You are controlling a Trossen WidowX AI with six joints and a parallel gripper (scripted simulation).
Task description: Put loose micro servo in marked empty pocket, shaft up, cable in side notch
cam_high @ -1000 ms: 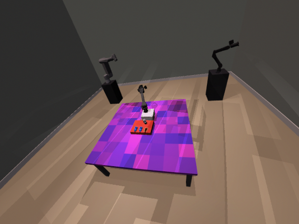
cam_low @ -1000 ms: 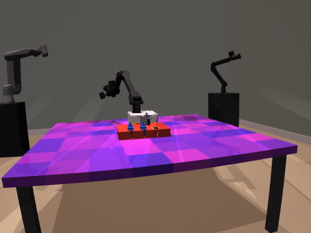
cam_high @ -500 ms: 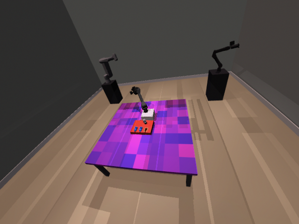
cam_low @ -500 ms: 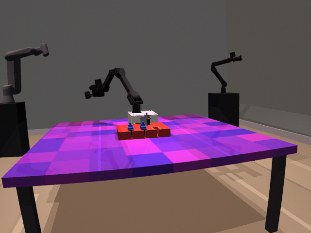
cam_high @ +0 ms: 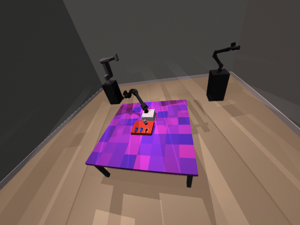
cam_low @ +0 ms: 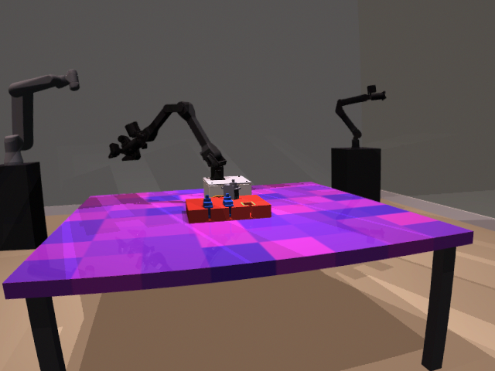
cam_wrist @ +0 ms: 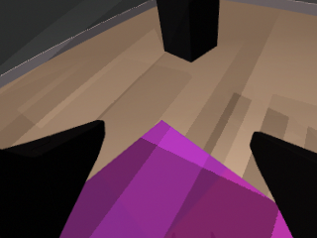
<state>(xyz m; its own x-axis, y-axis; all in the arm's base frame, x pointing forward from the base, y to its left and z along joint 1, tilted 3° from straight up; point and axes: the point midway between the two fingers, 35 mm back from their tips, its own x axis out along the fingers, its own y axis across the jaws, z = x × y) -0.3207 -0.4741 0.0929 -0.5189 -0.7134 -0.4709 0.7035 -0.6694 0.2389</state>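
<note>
Right now my gripper tip is 56 cm short of the red deck, 49 cm to the right of it and 18 cm above it.
</note>
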